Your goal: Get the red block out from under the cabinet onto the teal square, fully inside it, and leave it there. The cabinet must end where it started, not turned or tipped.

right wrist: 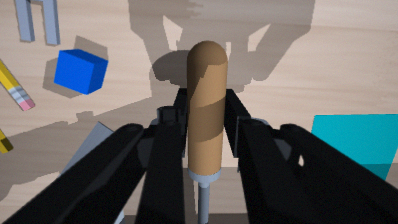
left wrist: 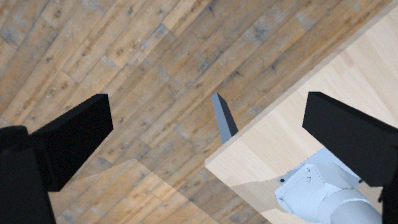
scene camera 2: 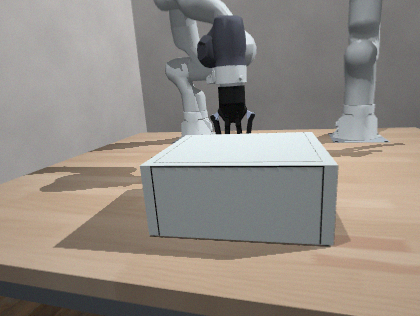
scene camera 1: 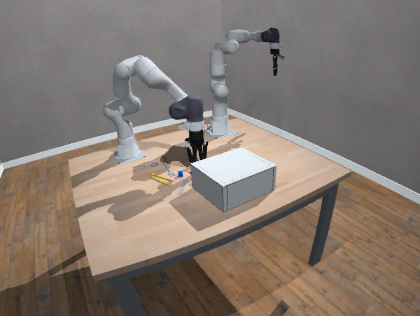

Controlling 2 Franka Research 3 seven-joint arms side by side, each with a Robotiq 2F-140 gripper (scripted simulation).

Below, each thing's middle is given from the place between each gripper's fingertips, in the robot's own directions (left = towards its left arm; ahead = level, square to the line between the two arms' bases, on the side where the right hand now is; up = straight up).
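Scene:
Blue block (right wrist: 78, 70): 109 cm to the right of my left hand, 47 cm ahead of it, 40 cm below it.
My right hand: 30 mm past the blue block, 100 mm to the left of it, 20 mm above it. By its middle, the block is nearer to my right hand than to my left hand.

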